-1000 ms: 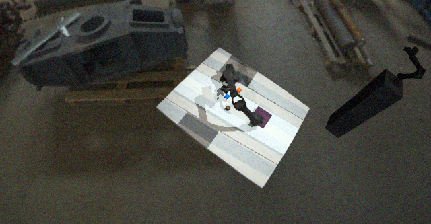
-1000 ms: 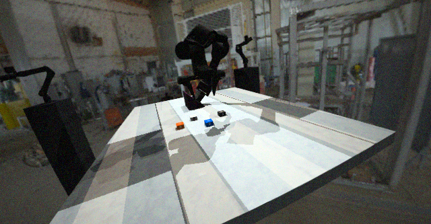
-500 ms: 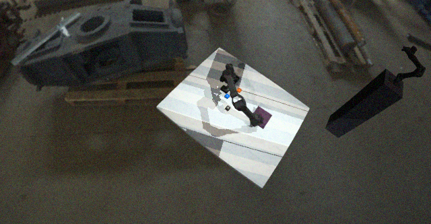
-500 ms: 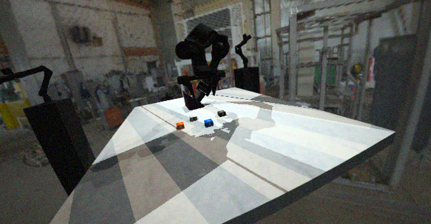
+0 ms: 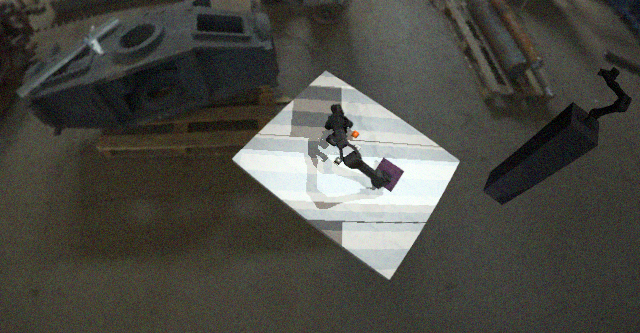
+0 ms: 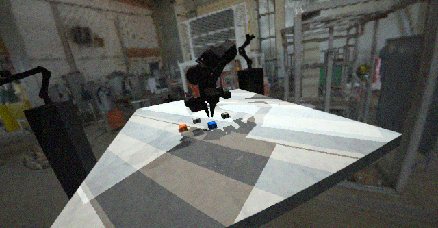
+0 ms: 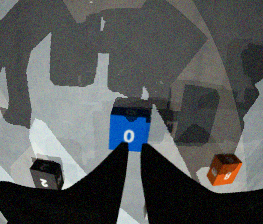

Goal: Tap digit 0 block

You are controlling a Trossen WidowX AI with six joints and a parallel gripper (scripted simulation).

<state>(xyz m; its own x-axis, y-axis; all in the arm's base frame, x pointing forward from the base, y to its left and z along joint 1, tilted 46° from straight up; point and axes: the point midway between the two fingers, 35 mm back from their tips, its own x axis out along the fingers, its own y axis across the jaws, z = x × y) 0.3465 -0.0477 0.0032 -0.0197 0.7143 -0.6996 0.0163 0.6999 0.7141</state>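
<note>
Now: the blue block 4 cm below my gripper tip. Also, from my gripper tip: orange block: 12 cm to the right, 5 cm behind, 4 cm below; then black block: 9 cm to the left, 7 cm behind, 4 cm below; then white block: 11 cm behind, 4 cm to the right, 4 cm below.
</note>
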